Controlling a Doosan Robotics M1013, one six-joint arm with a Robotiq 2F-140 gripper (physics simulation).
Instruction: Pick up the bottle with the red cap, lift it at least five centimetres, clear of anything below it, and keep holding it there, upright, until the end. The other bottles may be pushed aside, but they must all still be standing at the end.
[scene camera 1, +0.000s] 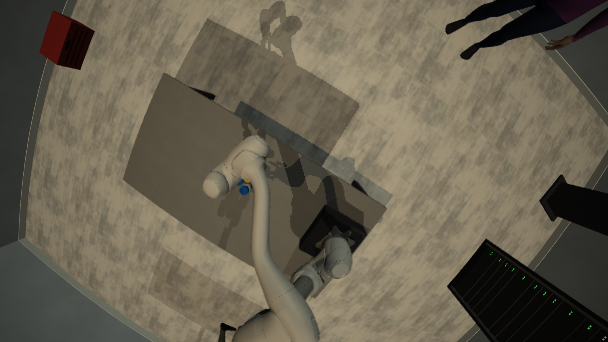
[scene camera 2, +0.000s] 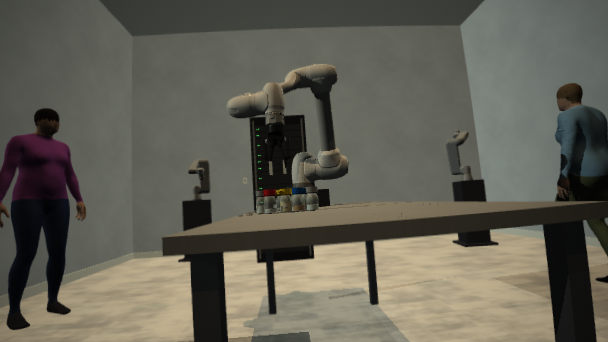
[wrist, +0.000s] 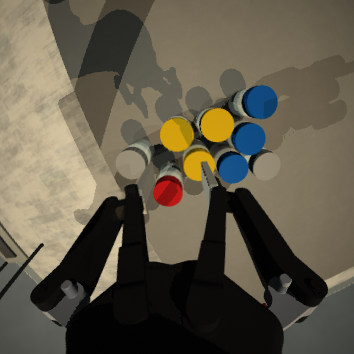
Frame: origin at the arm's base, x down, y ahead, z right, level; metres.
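Seen in the pictures: gripper, fingertip midpoint: (scene camera 2: 278, 174) (wrist: 177, 172); arm's base, origin of the base link: (scene camera 1: 334, 243).
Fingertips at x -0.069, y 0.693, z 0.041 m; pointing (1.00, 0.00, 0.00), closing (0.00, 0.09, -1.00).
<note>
Pixels of each thing's middle, then the offset from my fingertips to it. Level surfaces: height alone.
- red-capped bottle, body centre: (wrist: 168, 181) (scene camera 2: 270, 201) dx +0.123, dy +0.066, dz +0.031 m
- nearest yellow cap, body centre: (wrist: 198, 163) dx +0.083, dy +0.022, dz -0.033 m
- grey-capped bottle, body centre: (wrist: 136, 156) (scene camera 2: 262, 202) dx +0.123, dy +0.000, dz +0.084 m
- grey cap, body centre: (wrist: 263, 164) dx +0.083, dy +0.042, dz -0.156 m
- table, its level: dx +0.177 m
The red-capped bottle (scene camera 2: 270, 202) (wrist: 168, 191) stands upright on the table at one end of the front of a tight bottle group. My gripper (scene camera 2: 278, 173) (wrist: 177, 172) is partly open and empty, pointing down, with its fingertips above the caps. In the wrist view the red cap shows between the two fingers, and the right fingertip overlaps the nearest yellow cap (wrist: 196, 167). A grey-capped bottle (wrist: 131, 165) stands left of the red one, near the left finger. In scene camera 1 the arm hides the gripper and the red cap.
Two more yellow caps (wrist: 177, 134) (wrist: 217, 125), three blue caps (wrist: 260, 102) (wrist: 249, 138) (wrist: 233, 168) and another grey cap (wrist: 266, 165) stand close together, upright. The table (scene camera 1: 165, 150) (scene camera 2: 400, 220) has an edge left of the group in the wrist view. A dark box (scene camera 1: 320, 227) shows near the arm's base.
</note>
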